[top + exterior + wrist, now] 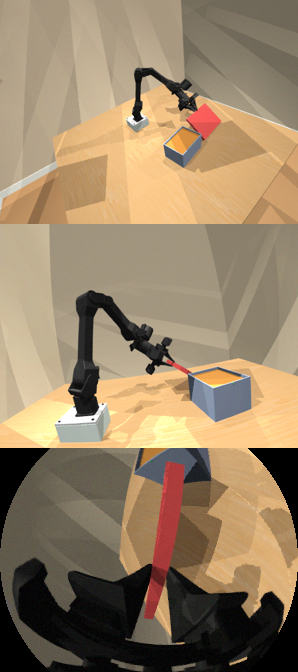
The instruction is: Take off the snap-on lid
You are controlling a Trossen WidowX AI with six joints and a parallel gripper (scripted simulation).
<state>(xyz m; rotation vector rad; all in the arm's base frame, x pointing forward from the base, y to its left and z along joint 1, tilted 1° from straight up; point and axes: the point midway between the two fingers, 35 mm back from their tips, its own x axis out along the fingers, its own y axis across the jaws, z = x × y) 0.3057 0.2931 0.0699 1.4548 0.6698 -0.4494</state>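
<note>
Right now the red lid is 6 cm ahead of my gripper tip, 1 cm to the left of it and 5 cm below it. Also, from my gripper tip: storage box (10 cm ahead, 26 cm to the right, 6 cm below).
</note>
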